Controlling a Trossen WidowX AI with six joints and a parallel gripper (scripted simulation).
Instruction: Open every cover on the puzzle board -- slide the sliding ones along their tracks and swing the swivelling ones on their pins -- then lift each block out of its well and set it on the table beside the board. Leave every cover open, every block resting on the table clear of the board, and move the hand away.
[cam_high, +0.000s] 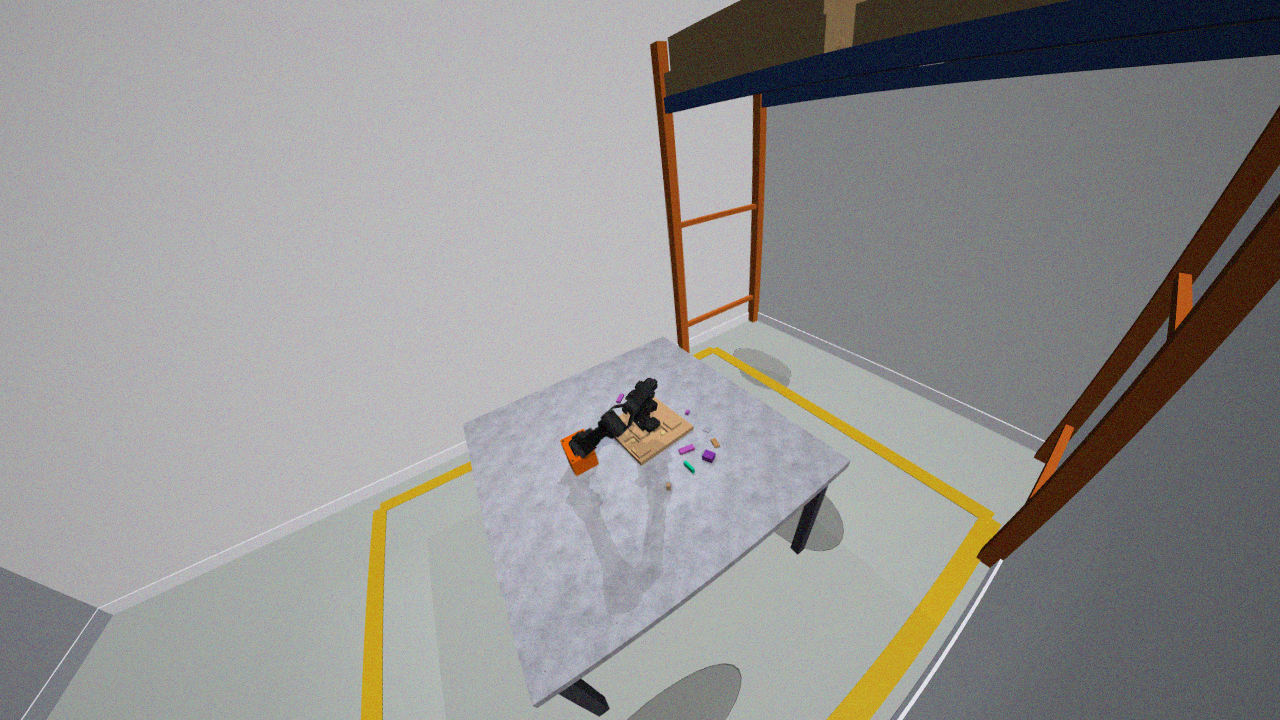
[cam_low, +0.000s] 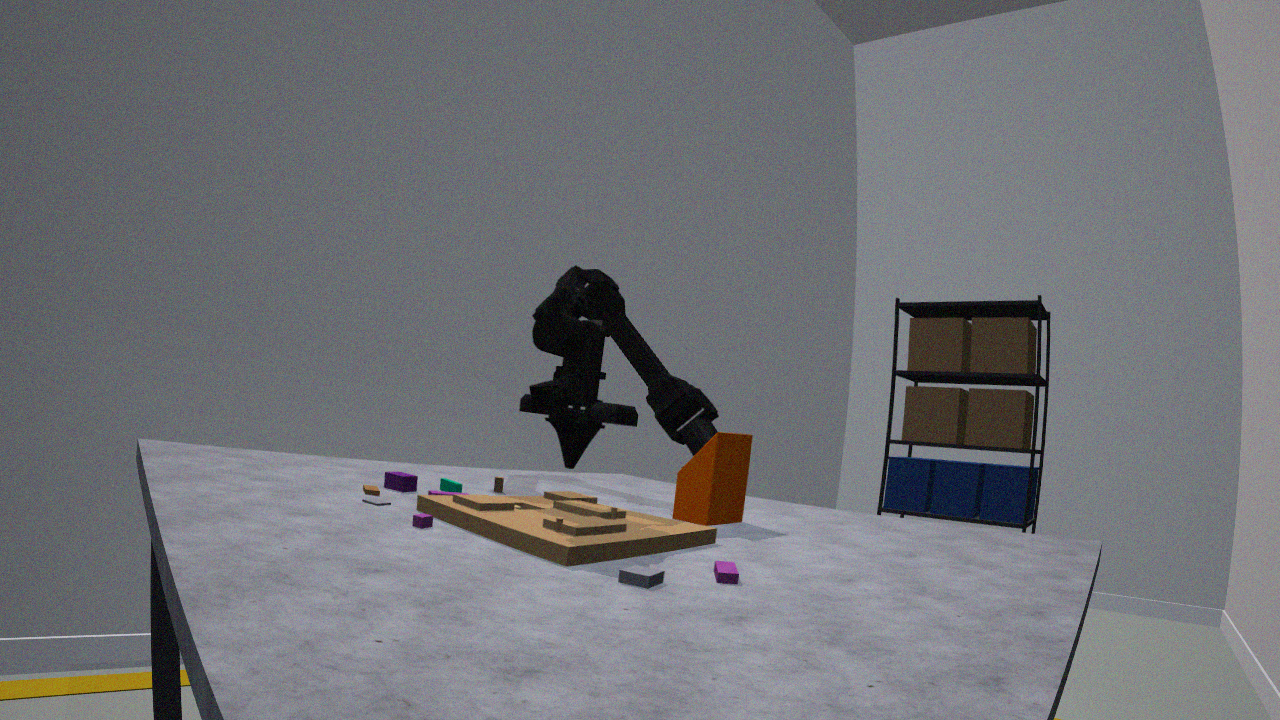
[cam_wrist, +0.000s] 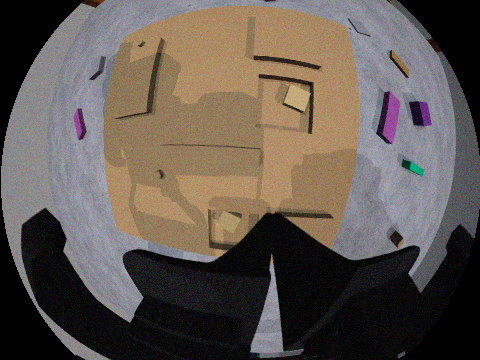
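My gripper tip is now 6 cm above the tan puzzle board, 5 cm to the right of it and 5 cm short of it.
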